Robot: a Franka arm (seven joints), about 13 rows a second.
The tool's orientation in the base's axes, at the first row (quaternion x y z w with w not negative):
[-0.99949 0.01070 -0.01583 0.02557]
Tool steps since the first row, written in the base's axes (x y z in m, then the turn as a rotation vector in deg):
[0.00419 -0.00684 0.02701 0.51 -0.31 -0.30]
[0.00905 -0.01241 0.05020 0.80 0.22 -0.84]
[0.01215 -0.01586 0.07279 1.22 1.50 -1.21]
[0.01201 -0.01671 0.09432 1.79 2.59 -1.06]
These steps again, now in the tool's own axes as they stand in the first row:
[0.00518 0.00535 -0.02717 0.51 0.31 0.30]
[0.01088 0.00962 -0.05045 0.77 -0.19 0.88]
[0.01476 0.01184 -0.07307 1.15 -1.46 1.32]
[0.01531 0.01158 -0.09461 1.70 -2.57 1.25]

